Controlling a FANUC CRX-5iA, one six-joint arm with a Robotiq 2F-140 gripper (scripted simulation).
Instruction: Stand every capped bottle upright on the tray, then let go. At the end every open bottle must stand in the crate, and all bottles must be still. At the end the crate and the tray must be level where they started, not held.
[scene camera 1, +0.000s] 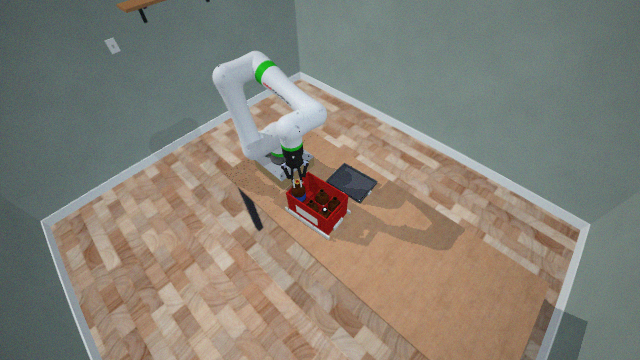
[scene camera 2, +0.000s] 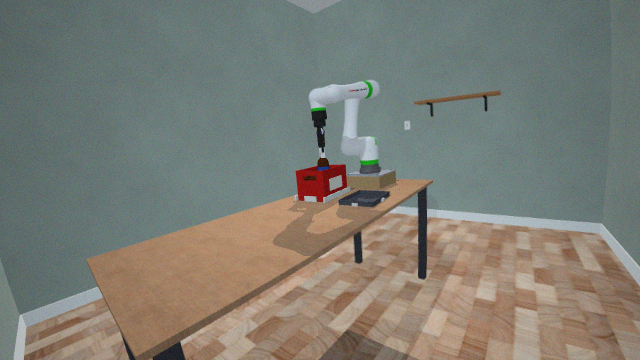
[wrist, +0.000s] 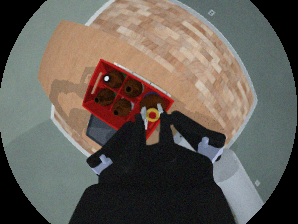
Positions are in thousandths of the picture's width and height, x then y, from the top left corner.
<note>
I see my gripper (wrist: 512, 493) and a dark tray (scene camera 1: 555, 512).
</note>
